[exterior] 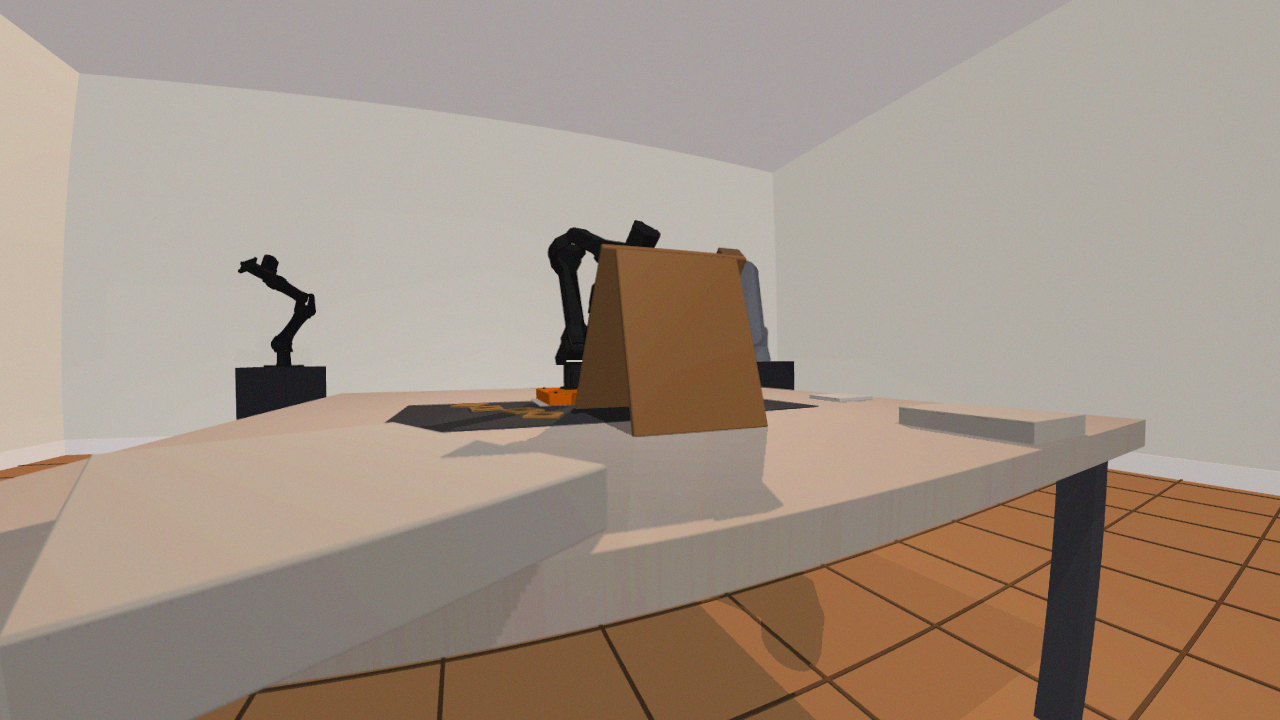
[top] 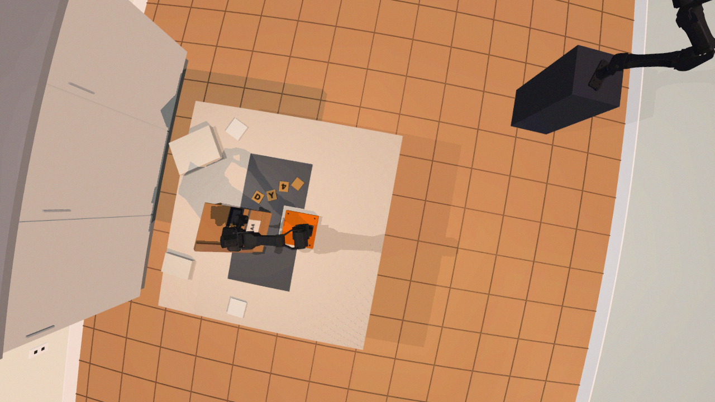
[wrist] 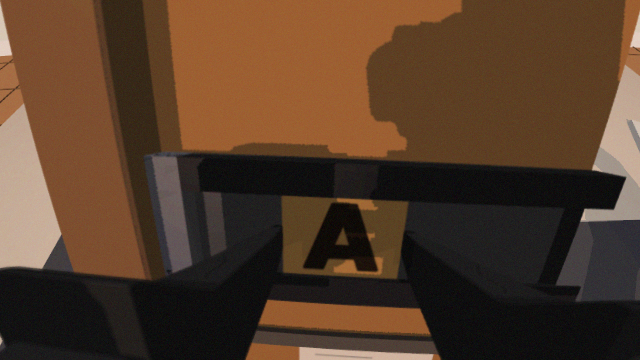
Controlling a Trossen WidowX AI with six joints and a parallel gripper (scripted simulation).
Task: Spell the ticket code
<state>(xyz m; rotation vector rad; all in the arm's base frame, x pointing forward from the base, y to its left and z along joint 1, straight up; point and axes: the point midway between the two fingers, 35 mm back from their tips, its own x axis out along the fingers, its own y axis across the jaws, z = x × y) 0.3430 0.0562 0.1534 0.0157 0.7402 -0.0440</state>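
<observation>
My gripper tip is 80 mm above the white ticket, 70 mm past it and 20 mm to the left of it. From my gripper tip the other things lie so: tile marked d 180 mm to the right, 150 mm below, 30 mm behind; tile marked y 210 mm to the right, 150 mm below, 110 mm behind; blank tile 310 mm to the right, 250 mm behind, 150 mm below.
</observation>
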